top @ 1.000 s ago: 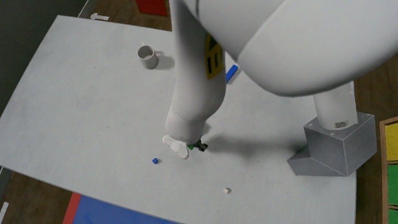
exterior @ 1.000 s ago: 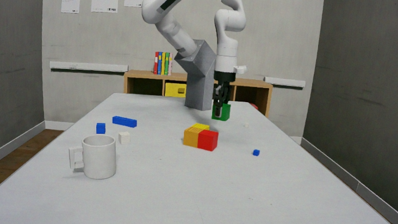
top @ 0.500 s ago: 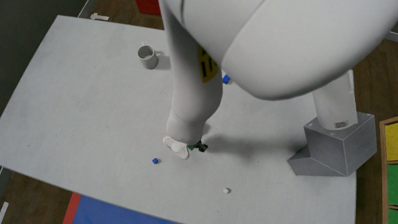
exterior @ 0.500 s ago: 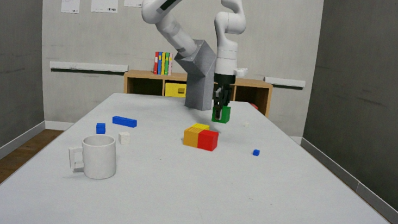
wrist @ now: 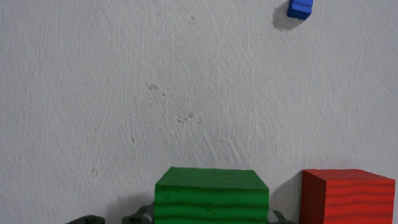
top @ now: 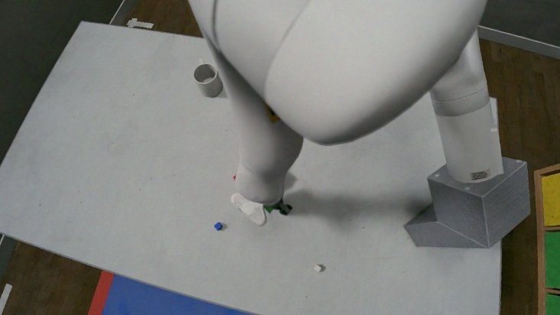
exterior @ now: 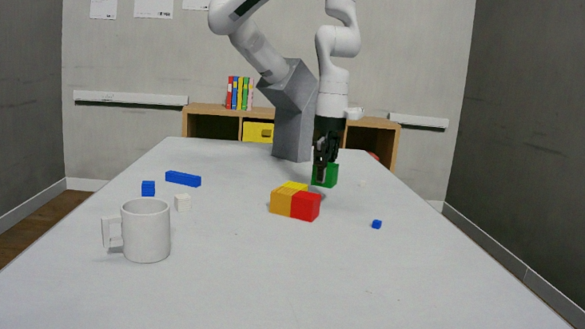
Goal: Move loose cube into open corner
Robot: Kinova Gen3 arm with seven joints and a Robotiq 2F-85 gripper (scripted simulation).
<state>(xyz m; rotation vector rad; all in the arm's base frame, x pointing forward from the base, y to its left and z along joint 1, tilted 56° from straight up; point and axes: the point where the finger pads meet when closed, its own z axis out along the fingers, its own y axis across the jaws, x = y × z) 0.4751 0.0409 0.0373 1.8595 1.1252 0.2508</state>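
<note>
My hand is 70 mm to the left of the yellow cube and 50 mm above it. Also, from my hand: green cube right at my hand; then red cube 70 mm ahead, 70 mm to the right, 50 mm below; then orange cube 30 mm ahead, 110 mm to the right, 50 mm below.
</note>
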